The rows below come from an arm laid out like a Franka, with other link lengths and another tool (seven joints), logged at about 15 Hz.
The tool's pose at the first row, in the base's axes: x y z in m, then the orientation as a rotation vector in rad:
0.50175, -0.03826, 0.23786, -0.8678, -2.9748, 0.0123
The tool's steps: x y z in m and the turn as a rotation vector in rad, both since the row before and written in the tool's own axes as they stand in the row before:
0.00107, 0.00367, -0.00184, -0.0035, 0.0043, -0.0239
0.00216, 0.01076, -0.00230, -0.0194, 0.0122, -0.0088
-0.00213, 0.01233, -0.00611, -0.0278, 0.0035, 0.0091
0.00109, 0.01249, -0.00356, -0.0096, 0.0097, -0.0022
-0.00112, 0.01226, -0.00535, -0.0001, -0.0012, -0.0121
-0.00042, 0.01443, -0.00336, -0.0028, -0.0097, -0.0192
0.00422, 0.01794, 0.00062, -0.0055, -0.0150, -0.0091
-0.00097, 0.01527, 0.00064, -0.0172, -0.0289, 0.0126
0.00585, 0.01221, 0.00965, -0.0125, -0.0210, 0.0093
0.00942, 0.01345, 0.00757, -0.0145, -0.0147, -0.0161
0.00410, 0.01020, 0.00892, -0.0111, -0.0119, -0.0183
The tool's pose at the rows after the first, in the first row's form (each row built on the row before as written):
0.50290, -0.03460, 0.23967, -0.8315, -2.9818, 0.0044
0.50672, -0.02430, 0.24190, -0.8174, -2.9788, -0.0298
0.51512, -0.01498, 0.24794, -0.8329, -2.9778, -0.0723
0.52080, -0.00396, 0.25195, -0.8279, -2.9717, -0.0905
0.52831, 0.00556, 0.25772, -0.8104, -2.9781, -0.0907
0.53612, 0.01753, 0.26165, -0.7849, -2.9959, -0.0920
0.54124, 0.03524, 0.26210, -0.7760, -3.0148, -0.0951
0.54946, 0.04816, 0.26222, 0.8022, 3.0305, 0.1103
0.55062, 0.06228, 0.25352, 0.8114, 3.0037, 0.1200
0.54959, 0.07912, 0.24701, 0.7832, 2.9913, 0.1347
0.55158, 0.09063, 0.23902, 0.7526, 2.9830, 0.1453

